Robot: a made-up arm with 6 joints.
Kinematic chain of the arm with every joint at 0, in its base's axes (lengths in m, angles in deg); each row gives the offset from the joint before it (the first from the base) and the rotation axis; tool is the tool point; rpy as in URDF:
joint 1: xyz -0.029 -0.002 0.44 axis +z
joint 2: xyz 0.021 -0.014 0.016 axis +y
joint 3: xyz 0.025 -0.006 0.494 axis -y
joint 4: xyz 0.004 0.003 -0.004 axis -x
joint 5: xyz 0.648 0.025 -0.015 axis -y
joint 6: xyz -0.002 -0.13 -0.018 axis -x
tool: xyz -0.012 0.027 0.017 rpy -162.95 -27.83 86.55
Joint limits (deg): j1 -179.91..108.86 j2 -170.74..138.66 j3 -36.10..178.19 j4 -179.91..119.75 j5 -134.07..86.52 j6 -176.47..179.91
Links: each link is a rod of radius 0.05 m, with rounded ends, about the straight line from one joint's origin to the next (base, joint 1, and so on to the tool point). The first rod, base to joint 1, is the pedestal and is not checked.
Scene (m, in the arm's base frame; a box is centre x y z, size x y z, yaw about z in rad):
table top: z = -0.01
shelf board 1: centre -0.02 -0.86 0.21 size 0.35 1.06 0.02 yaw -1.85
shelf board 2: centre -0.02 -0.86 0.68 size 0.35 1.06 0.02 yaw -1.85
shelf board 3: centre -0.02 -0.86 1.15 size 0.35 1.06 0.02 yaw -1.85
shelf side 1: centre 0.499 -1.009 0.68 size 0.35 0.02 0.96 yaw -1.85
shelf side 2: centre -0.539 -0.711 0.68 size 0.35 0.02 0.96 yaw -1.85
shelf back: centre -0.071 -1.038 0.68 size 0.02 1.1 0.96 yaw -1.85
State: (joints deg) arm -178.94 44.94 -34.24 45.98 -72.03 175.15
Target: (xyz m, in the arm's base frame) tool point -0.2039 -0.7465 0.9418
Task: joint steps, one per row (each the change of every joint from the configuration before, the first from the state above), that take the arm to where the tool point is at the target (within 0.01 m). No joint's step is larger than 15 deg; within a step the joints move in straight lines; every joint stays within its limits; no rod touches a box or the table.
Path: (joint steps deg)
1: 8.51 -12.88 0.30 -2.20 -3.16 -2.65
2: 8.51 -12.88 0.30 -2.20 -3.17 -2.65
3: 8.52 -12.88 0.30 -2.20 -3.16 -2.65
4: 8.51 -12.87 0.29 -2.20 -3.17 -2.66
5: 8.51 -12.88 0.30 -2.20 -3.16 -2.65
6: 11.62 -1.73 -0.06 6.46 2.90 2.38
7: 11.62 -1.73 -0.07 6.47 2.91 2.37
8: 11.62 -1.72 -0.07 6.46 2.90 2.37
9: 11.62 -1.73 -0.07 6.47 2.90 2.38
10: -2.26 12.37 11.45 0.36 -0.19 1.56
11: -2.26 12.36 11.45 0.36 -0.19 1.57
12: -2.26 12.37 11.45 0.36 -0.20 1.57

